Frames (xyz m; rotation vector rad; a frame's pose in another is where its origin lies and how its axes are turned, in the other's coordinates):
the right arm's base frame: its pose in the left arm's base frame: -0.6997 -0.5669 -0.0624 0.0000 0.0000 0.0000
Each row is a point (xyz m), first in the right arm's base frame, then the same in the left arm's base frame.
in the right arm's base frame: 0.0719 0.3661 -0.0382
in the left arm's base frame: -0.6278 -0.2008 -0.1006
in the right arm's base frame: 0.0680 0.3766 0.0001
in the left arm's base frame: -0.6317 -0.1903 -0.0623
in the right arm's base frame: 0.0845 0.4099 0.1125
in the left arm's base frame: -0.6152 -0.1570 0.0501
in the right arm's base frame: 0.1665 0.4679 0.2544
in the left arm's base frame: -0.5332 -0.0990 0.1920
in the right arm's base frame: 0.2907 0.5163 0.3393
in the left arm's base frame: -0.4090 -0.0506 0.2769
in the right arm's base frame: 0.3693 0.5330 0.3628
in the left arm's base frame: -0.3304 -0.0339 0.3004
